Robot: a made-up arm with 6 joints. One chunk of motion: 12 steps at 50 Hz.
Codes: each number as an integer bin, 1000 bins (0 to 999) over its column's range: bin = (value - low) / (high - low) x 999, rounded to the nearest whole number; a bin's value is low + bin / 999 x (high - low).
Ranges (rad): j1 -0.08..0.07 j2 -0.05..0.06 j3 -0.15..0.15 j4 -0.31..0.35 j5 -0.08..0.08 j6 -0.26..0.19
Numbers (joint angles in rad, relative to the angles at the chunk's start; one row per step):
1: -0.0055 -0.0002 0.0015 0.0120 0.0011 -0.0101
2: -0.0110 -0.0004 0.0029 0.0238 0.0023 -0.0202
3: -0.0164 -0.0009 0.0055 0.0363 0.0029 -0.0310
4: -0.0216 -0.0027 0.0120 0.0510 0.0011 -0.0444
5: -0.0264 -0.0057 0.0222 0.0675 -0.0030 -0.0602
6: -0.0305 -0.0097 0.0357 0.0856 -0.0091 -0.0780
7: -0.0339 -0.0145 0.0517 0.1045 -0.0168 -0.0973
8: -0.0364 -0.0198 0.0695 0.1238 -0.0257 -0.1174
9: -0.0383 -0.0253 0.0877 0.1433 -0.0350 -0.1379
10: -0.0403 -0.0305 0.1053 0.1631 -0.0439 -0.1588
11: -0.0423 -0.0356 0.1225 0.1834 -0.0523 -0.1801
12: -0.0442 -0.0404 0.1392 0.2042 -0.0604 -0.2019
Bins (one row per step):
1: 496 452 504 487 506 555
2: 460 450 509 505 514 532
3: 424 446 518 524 518 508
4: 389 430 539 546 506 479
5: 357 402 573 571 481 444
6: 330 366 618 599 443 404
7: 307 322 672 627 395 361
8: 290 274 731 657 339 317
9: 278 224 792 686 281 271
10: 264 177 850 716 225 225
11: 251 131 907 747 173 177
12: 238 87 963 778 122 129

